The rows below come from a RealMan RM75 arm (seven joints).
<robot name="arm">
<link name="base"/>
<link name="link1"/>
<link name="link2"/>
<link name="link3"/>
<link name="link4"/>
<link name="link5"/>
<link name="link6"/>
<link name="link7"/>
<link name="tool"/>
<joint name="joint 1" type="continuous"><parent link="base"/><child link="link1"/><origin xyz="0 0 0.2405" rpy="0 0 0"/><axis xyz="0 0 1"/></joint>
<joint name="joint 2" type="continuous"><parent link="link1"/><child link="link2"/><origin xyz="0 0 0" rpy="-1.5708 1.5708 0"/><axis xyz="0 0 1"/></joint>
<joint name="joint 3" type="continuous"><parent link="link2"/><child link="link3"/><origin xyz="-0.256 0 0" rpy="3.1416 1.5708 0"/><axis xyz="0 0 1"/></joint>
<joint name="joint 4" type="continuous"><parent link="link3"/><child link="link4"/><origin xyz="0 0 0" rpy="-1.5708 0 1.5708"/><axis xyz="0 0 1"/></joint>
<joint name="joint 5" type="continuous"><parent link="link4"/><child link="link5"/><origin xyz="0 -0.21 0" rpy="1.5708 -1.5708 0"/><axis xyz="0 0 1"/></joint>
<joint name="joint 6" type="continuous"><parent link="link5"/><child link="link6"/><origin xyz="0 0 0" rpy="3.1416 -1.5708 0"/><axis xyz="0 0 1"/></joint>
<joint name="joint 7" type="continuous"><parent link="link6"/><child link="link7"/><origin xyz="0.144 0 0" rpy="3.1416 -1.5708 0"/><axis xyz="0 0 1"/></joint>
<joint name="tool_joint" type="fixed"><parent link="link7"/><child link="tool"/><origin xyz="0 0 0" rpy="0 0 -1.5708"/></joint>
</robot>
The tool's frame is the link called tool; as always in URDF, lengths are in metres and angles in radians. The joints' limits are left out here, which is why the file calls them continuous.
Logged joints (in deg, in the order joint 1, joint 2, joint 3, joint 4, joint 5, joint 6, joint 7), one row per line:
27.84 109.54 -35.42 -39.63 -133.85 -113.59 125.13
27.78 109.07 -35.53 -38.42 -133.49 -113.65 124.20
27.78 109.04 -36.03 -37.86 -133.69 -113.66 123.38
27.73 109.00 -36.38 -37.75 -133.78 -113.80 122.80
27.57 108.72 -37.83 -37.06 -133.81 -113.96 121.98
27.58 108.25 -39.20 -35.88 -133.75 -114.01 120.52
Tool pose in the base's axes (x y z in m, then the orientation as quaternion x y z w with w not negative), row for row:
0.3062 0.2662 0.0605 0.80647 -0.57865 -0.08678 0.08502
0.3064 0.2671 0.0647 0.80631 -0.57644 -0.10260 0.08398
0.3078 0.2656 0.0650 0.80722 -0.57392 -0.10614 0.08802
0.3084 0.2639 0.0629 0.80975 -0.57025 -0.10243 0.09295
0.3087 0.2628 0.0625 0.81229 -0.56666 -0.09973 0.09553
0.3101 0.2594 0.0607 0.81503 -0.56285 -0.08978 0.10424
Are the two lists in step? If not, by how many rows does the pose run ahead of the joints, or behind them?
The pose runs 1 row behind the joints: the pose in row i belongs to the joints in row i - 1.
